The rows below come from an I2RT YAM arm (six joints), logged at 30 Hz.
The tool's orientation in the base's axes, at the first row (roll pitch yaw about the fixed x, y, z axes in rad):
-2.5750, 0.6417, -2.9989
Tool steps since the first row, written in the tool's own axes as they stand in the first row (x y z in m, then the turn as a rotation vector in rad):
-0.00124, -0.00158, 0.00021, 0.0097, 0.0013, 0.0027
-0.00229, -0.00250, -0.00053, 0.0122, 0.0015, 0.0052
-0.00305, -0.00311, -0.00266, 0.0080, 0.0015, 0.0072
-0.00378, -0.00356, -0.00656, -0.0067, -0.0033, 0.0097
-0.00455, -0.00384, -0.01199, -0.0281, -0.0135, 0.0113
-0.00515, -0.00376, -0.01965, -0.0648, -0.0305, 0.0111
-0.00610, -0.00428, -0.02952, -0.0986, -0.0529, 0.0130
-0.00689, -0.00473, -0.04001, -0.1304, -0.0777, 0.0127
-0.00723, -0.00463, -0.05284, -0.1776, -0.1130, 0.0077
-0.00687, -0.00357, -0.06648, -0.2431, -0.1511, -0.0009
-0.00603, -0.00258, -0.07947, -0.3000, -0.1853, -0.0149
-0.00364, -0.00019, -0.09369, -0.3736, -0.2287, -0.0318
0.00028, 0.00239, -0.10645, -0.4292, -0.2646, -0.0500
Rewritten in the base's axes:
0.00079, -0.00135, 0.00128, -0.0059, -0.0012, -0.0082
0.00102, -0.00170, 0.00280, -0.0064, -0.0025, -0.0115
0.00027, -0.00117, 0.00496, -0.0019, -0.0029, -0.0103
-0.00149, 0.00031, 0.00823, 0.0102, -0.0066, -0.0011
-0.00406, 0.00265, 0.01248, 0.0261, -0.0139, 0.0150
-0.00798, 0.00630, 0.01798, 0.0517, -0.0246, 0.0444
-0.01302, 0.01049, 0.02544, 0.0752, -0.0413, 0.0730
-0.01853, 0.01500, 0.03320, 0.0953, -0.0594, 0.1029
-0.02563, 0.02102, 0.04203, 0.1229, -0.0828, 0.1497
-0.03357, 0.02818, 0.05058, 0.1623, -0.1050, 0.2111
-0.04152, 0.03493, 0.05843, 0.1926, -0.1222, 0.2693
-0.05114, 0.04330, 0.06559, 0.2326, -0.1443, 0.3435
-0.06109, 0.05099, 0.07075, 0.2591, -0.1612, 0.4045

